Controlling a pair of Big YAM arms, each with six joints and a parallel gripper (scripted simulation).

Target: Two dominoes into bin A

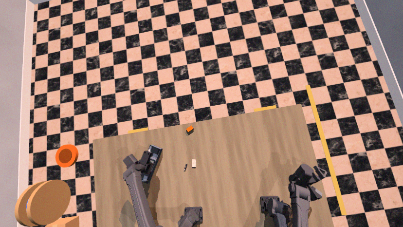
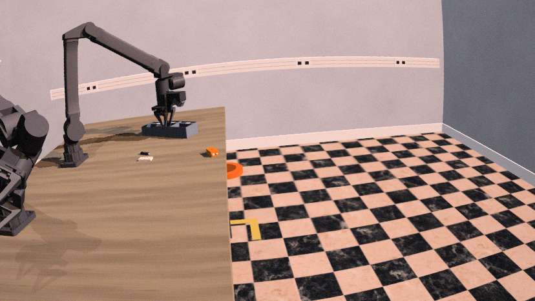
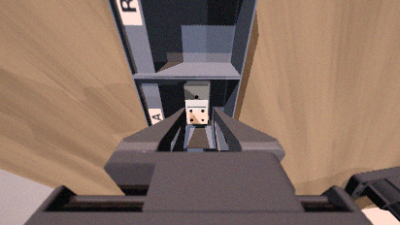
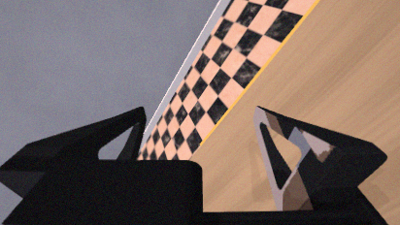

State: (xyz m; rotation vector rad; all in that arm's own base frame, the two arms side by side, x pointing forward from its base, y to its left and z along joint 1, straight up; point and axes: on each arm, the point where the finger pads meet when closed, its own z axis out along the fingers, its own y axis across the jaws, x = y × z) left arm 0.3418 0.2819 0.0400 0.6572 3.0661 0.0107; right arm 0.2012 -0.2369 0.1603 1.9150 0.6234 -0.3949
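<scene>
The bin row lies 10 mm ahead of my left hand, 10 mm to the left of it and 20 mm below it.
</scene>
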